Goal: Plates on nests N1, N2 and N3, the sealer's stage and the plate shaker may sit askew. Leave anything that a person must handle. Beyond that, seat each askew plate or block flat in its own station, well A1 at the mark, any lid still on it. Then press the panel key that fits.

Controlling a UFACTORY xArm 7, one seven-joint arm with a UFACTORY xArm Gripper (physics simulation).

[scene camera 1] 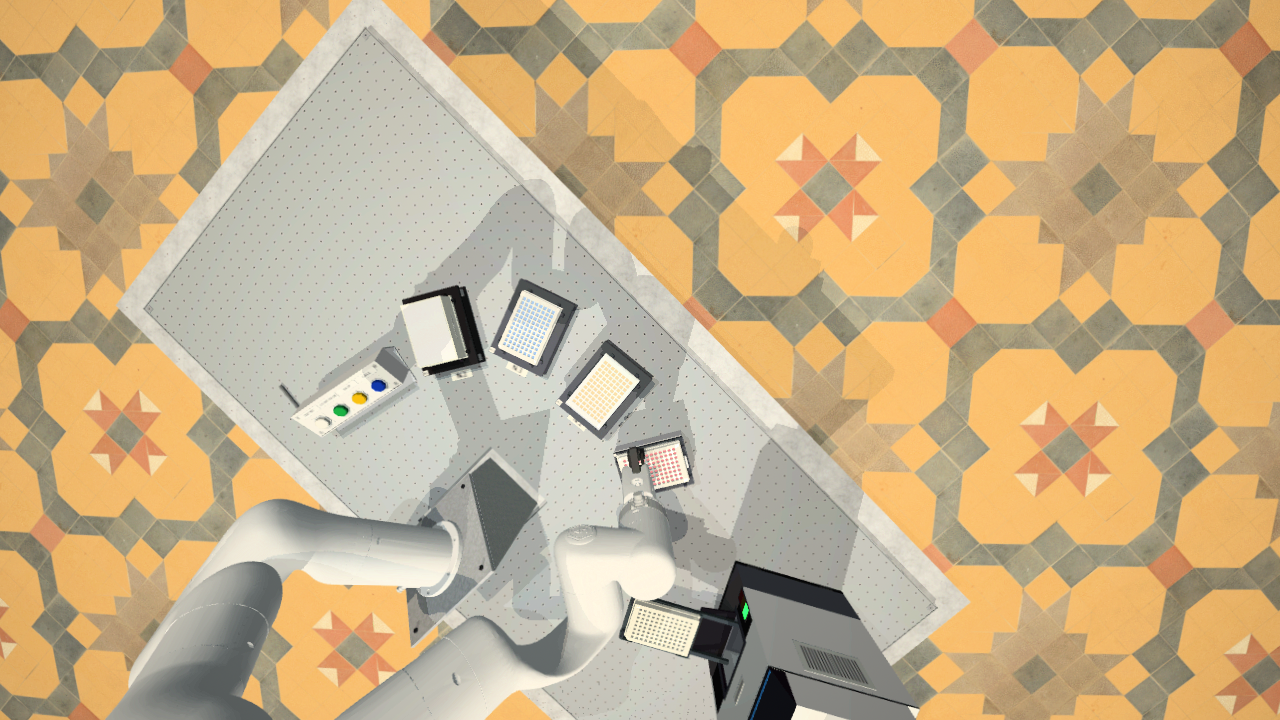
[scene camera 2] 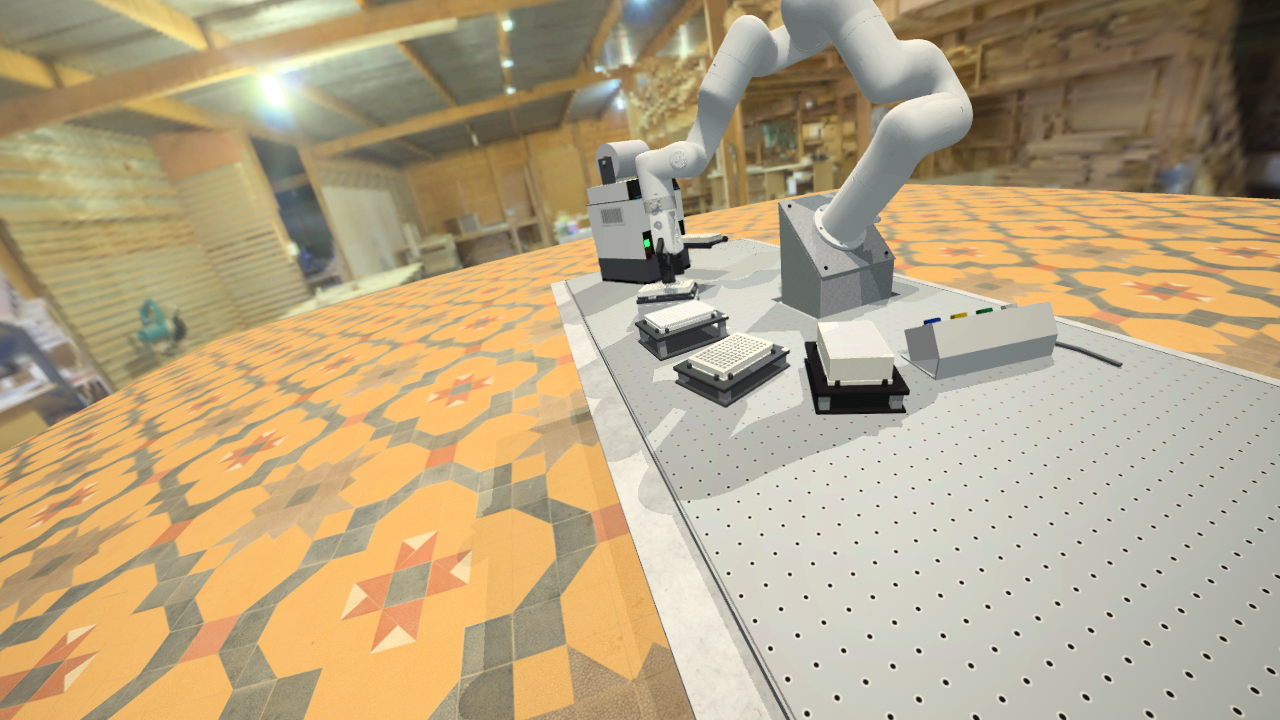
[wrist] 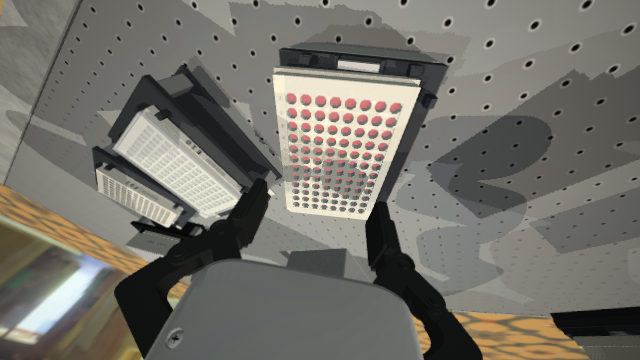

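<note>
A cream plate with red wells (scene camera 1: 669, 467) (wrist: 340, 125) sits slightly turned on its dark nest (wrist: 434, 75), whose far end and right side show past it. My gripper (scene camera 1: 635, 460) (scene camera 2: 666, 270) (wrist: 319, 202) is open and empty above this plate; in the wrist view its fingers stand apart near the plate's near end. A plate with orange wells (scene camera 1: 604, 392) (scene camera 2: 682, 315) and a plate with blue wells (scene camera 1: 529, 326) (scene camera 2: 732, 355) are on dark stations. A white block (scene camera 1: 431, 331) (scene camera 2: 854, 351) is on a black station. A plate (scene camera 1: 660, 628) is on the sealer's stage. Exact seating is unclear.
The sealer (scene camera 1: 805, 617) (scene camera 2: 619, 228) shows a green light. The key panel (scene camera 1: 353, 398) (scene camera 2: 984, 344) has white, green, yellow and blue keys and a dark cable. The arm's pedestal (scene camera 1: 510, 505) (scene camera 2: 836, 277) stands beside the row of stations.
</note>
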